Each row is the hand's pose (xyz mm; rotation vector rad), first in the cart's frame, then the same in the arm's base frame.
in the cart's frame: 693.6 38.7 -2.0 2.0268 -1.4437 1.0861
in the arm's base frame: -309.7 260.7 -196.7 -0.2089 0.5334 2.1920
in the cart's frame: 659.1 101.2 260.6 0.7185 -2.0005 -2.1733
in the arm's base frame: -407.5 291.1 -448.9 1.2047 -2.3800 1.4836
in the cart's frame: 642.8 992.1 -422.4 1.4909 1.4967 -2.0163
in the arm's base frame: 448.4 -432.2 -379.4 0.5396 -0.9547 -0.8671
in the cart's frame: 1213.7 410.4 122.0 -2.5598 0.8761 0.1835
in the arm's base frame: 202.0 506.6 -515.6 1.1330 0.1577 1.3840
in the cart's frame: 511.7 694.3 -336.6 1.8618 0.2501 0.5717
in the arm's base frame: 138.3 -344.9 -282.2 -0.8204 0.2439 0.7720
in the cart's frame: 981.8 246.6 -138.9 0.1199 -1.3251 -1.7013
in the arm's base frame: 65.6 325.2 -203.9 -0.1283 -2.8476 1.1342
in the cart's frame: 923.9 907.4 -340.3 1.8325 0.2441 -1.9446
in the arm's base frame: 537.0 -141.6 -404.9 0.5472 -1.2884 0.0861
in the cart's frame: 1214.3 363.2 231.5 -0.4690 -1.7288 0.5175
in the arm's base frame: 124.3 570.0 -580.1 1.4524 0.6985 -1.8097
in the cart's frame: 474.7 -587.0 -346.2 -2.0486 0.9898 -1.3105
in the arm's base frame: -694.6 307.3 441.7 0.6895 1.3462 1.8283
